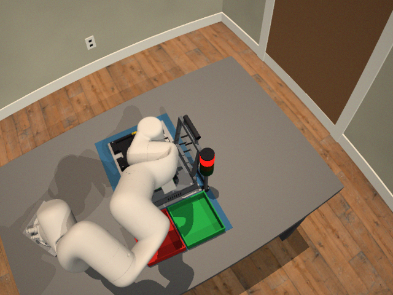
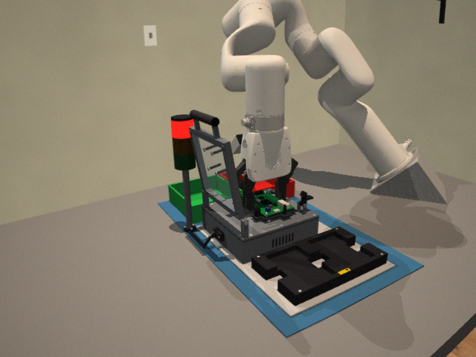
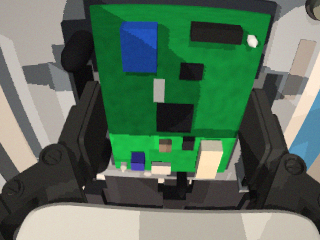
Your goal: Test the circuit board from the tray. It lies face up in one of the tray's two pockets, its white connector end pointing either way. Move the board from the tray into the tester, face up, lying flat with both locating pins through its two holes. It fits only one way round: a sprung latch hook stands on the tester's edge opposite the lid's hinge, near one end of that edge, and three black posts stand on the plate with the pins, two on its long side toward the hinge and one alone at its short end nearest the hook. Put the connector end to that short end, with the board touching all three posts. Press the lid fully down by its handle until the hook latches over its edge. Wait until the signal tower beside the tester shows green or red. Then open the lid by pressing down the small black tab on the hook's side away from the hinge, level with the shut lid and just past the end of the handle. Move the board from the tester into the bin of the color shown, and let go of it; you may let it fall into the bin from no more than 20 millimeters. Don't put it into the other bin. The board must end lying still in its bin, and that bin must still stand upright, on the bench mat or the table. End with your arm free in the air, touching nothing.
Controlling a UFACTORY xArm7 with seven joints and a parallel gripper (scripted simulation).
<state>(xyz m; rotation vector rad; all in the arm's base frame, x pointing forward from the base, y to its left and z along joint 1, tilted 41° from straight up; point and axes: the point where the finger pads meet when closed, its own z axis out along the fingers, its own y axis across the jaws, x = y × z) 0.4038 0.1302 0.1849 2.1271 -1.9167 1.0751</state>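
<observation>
The tester plate is 10 mm to the left of my hand, 10 mm below it and 10 mm ahead of it. Round my hand: clear lid 120 mm ahead, 100 mm above; then green bin 200 mm to the right, 70 mm below, 40 mm ahead; then latch hook 60 mm to the left, 60 mm behind, 10 mm above.
</observation>
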